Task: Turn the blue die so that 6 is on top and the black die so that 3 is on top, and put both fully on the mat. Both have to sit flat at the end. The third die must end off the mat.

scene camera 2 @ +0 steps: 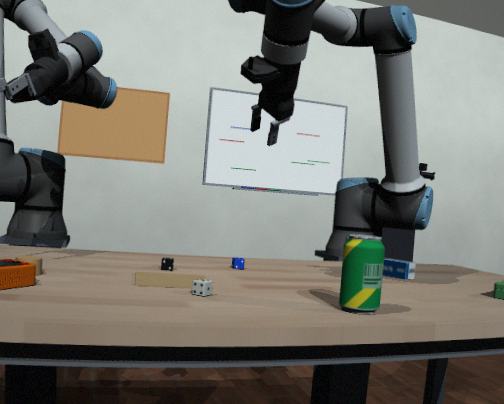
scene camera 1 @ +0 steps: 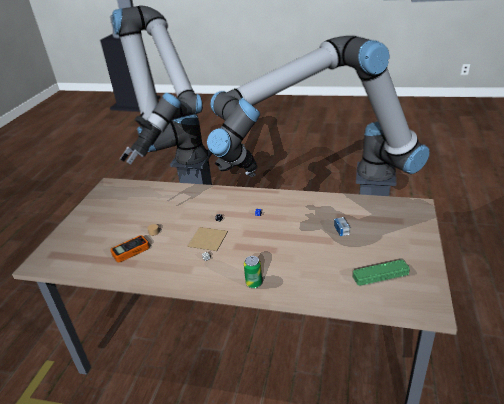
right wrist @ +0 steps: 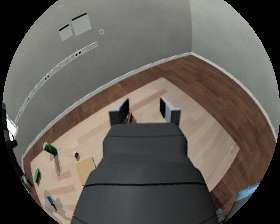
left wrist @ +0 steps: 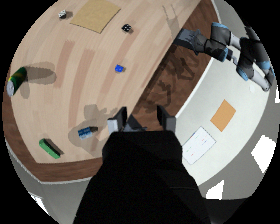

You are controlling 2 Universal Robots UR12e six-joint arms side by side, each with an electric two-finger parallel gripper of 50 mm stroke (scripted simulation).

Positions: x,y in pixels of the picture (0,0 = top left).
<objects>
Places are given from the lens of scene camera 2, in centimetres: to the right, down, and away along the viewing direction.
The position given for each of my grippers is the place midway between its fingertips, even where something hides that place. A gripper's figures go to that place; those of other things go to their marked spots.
my left gripper (scene camera 2: 263,136): 2, -14, 115
tan mat (scene camera 2: 147,279): -20, 14, 96
</objects>
